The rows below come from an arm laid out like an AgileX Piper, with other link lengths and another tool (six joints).
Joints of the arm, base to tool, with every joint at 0 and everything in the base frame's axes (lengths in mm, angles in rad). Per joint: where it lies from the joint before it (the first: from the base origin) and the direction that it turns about. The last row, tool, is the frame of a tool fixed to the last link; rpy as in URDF.
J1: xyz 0.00 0.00 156.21 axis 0 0 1
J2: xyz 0.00 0.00 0.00 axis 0 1 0
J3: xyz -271.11 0.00 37.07 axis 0 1 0
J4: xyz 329.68 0.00 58.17 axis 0.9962 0 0.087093
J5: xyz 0.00 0.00 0.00 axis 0 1 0
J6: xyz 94.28 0.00 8.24 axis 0.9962 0 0.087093
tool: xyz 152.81 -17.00 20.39 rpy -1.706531 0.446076 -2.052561
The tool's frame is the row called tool.
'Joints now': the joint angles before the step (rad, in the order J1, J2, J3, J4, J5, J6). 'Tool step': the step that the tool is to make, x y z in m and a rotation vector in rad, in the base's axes. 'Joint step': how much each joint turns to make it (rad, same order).
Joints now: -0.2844 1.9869 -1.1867 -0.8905 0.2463 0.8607
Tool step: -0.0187 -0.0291 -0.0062 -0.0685 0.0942 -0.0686
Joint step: -0.0142 0.0306 -0.0380 -0.0380 0.1280 0.0032
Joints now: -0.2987 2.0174 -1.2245 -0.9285 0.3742 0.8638
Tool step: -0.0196 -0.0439 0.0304 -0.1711 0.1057 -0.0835
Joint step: -0.0048 0.0066 -0.0657 -0.1215 0.2130 0.0207
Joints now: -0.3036 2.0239 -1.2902 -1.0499 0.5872 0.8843
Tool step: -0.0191 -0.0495 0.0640 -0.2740 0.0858 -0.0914
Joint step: -0.0001 0.0033 -0.0660 -0.2273 0.2450 0.0582
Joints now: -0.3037 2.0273 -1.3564 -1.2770 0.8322 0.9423
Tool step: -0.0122 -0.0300 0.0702 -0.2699 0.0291 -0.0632
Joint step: -0.0018 0.0000 -0.0344 -0.2323 0.1880 0.0662
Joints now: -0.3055 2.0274 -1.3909 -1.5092 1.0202 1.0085
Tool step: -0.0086 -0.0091 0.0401 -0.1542 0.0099 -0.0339
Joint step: -0.0030 -0.0029 -0.0050 -0.1280 0.1043 0.0329
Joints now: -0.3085 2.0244 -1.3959 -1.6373 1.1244 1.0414
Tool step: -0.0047 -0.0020 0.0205 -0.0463 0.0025 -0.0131
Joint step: -0.0027 -0.0180 -0.0031 -0.0279 0.0308 -0.0131
